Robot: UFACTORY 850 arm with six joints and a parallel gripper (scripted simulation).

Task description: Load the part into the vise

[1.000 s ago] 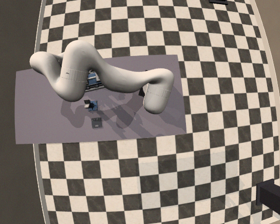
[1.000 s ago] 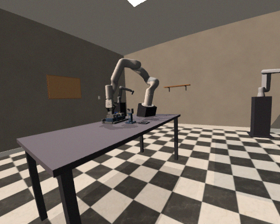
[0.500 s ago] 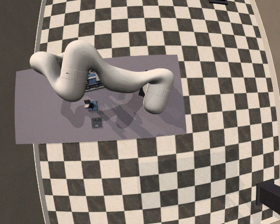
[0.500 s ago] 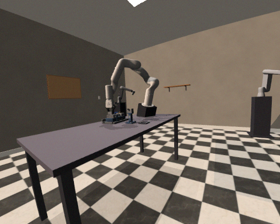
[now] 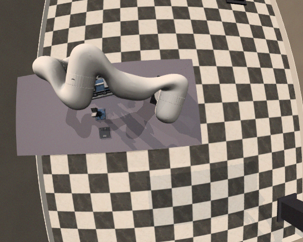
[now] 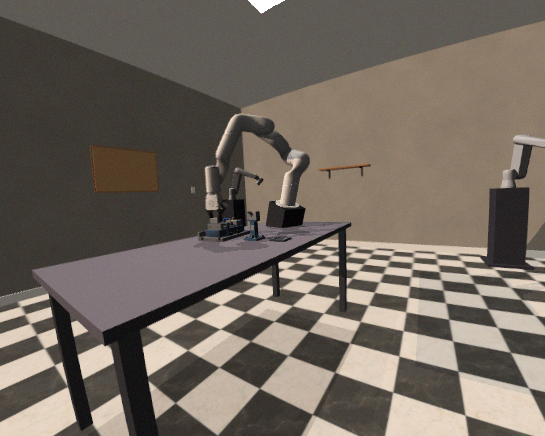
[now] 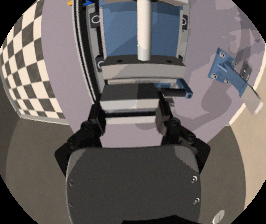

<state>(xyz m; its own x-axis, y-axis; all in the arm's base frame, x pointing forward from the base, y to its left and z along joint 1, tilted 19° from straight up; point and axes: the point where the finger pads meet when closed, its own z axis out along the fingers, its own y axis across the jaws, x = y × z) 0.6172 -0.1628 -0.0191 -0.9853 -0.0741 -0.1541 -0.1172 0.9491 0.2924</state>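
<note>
Now: the air cylinder rod 90 mm behind my hand, 10 mm to the left of it and 50 mm below it. Round my hand: vise 70 mm behind, 10 mm to the left, 80 mm below; then part right at my hand.
</note>
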